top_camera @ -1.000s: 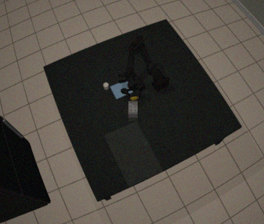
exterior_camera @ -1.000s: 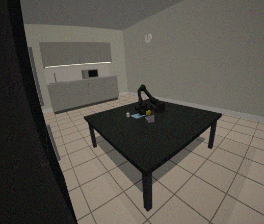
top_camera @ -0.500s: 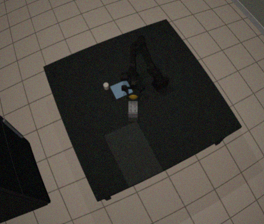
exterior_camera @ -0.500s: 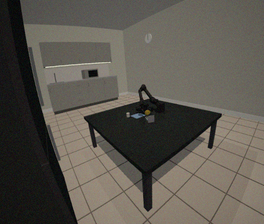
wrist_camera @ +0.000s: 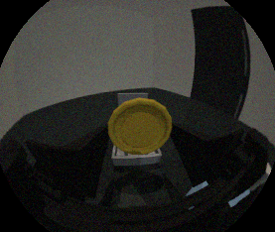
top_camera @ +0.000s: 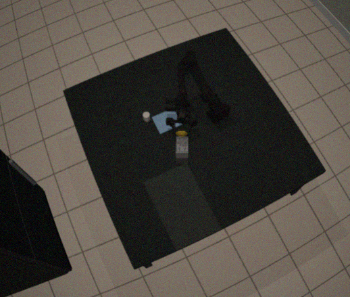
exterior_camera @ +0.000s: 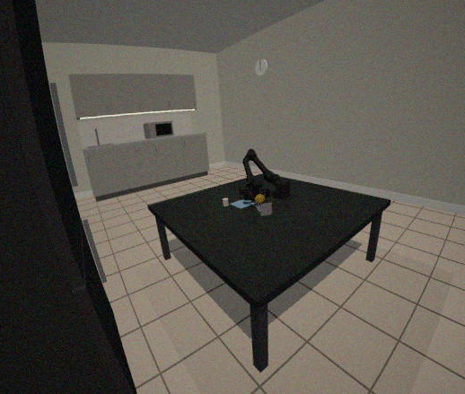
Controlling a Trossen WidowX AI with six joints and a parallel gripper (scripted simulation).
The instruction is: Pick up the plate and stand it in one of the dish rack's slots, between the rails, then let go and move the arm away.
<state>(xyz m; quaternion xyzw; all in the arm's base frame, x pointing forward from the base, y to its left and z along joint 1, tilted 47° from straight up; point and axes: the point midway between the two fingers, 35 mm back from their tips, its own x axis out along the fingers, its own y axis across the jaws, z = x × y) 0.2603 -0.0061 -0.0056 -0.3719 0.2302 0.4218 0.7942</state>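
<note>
The grey dish rack is 30 mm ahead of my gripper tip, 50 mm to the left of it and 40 mm below it. The rest, counted from my gripper tip: yellow plate: 10 mm to the right; then white cup: 110 mm ahead, 240 mm to the right, 40 mm below; then light blue mat: 10 mm ahead, 160 mm to the right, 60 mm below.
</note>
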